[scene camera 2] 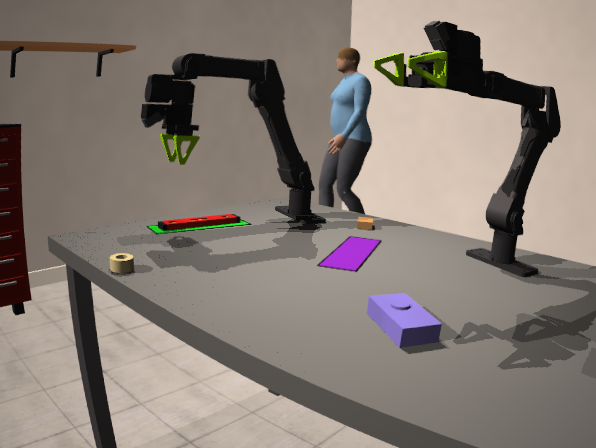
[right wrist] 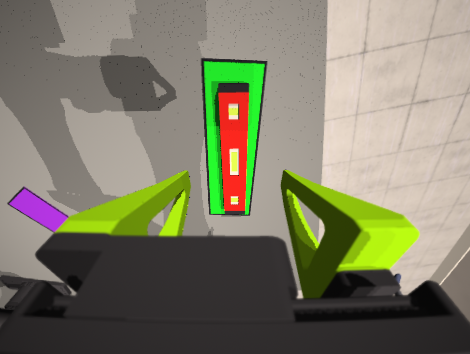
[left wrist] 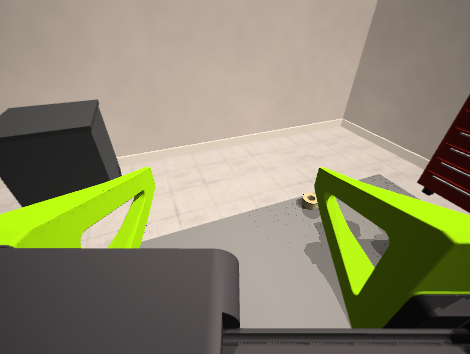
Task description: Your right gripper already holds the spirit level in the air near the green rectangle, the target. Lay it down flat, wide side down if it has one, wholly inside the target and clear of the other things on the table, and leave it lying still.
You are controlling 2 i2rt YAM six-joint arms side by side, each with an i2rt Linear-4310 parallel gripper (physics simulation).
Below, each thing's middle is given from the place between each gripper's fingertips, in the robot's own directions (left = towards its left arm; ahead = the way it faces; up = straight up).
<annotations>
My left gripper is now 390 mm above the violet box point(scene camera 2: 401, 318), 130 mm to the right of it and 120 mm short of it. The rest, counted from my left hand: red spirit level point(scene camera 2: 228, 218): 570 mm to the right, 400 mm below, 60 mm behind; purple rectangle point(scene camera 2: 350, 255): 410 mm below, 170 mm to the right, 170 mm behind; green rectangle point(right wrist: 214, 71): 570 mm to the right, 410 mm below, 50 mm behind.
My right hand is 70 mm past the red spirit level, 20 mm to the right of it and 160 mm above it. Also, from my right hand: purple rectangle: 180 mm behind, 420 mm to the left, 170 mm below; green rectangle: 60 mm behind, 20 mm to the left, 170 mm below; violet box: 110 mm ahead, 720 mm to the left, 150 mm below.
</annotations>
